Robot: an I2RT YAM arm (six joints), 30 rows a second.
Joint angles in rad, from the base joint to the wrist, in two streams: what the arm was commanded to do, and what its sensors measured. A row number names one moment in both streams.
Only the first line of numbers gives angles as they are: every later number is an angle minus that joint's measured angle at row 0.
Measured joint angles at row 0:
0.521 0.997 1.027 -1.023 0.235 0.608
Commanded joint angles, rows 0 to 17:
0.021 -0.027 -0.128 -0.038 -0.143 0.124
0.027 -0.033 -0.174 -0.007 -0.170 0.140
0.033 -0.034 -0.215 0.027 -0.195 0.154
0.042 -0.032 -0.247 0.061 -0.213 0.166
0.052 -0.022 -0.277 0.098 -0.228 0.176
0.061 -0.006 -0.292 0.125 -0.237 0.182
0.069 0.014 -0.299 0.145 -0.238 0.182
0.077 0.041 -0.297 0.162 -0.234 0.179
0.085 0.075 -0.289 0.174 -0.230 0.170
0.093 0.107 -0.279 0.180 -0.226 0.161
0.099 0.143 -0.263 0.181 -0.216 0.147
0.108 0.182 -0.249 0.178 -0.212 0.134
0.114 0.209 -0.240 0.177 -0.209 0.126
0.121 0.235 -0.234 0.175 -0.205 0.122
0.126 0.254 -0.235 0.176 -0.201 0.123
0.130 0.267 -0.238 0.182 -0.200 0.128
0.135 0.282 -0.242 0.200 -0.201 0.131
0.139 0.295 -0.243 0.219 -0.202 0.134
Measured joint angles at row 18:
0.127 0.273 -0.249 0.189 -0.204 0.136
